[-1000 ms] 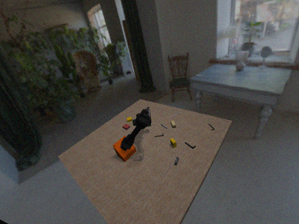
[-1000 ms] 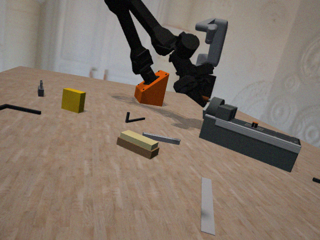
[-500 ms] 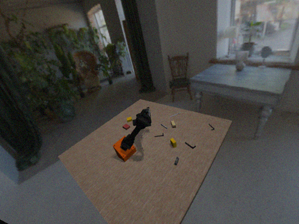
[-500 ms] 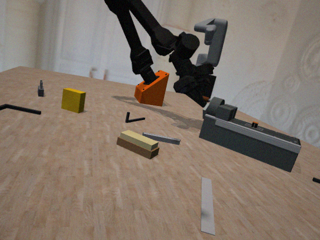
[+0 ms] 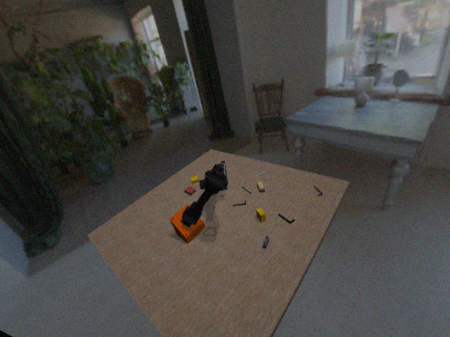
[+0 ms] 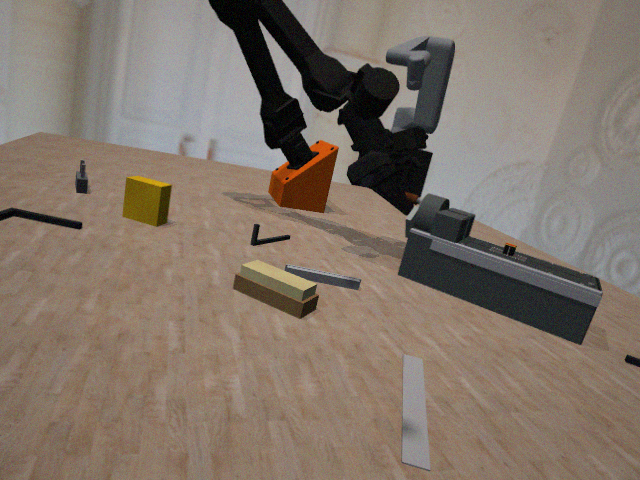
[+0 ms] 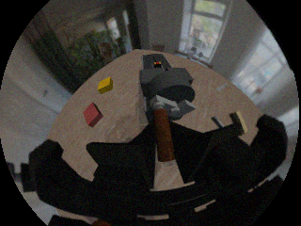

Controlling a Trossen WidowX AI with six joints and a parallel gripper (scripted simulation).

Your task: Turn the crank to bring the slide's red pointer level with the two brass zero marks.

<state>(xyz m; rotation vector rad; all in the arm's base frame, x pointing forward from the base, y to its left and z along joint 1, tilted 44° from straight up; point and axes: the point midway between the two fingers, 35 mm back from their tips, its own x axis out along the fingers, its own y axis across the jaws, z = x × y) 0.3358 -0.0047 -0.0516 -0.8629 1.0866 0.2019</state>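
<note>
My gripper tip is now 20 mm below the brown crank handle, 20 mm past it and 10 mm to the left of it. From my gripper tip the other things lie so: red pointer 150 mm ahead, 70 mm to the left; then red block 220 mm to the left, 70 mm below, 60 mm behind; then grey bar 190 mm to the right, 90 mm ahead, 80 mm below.
</note>
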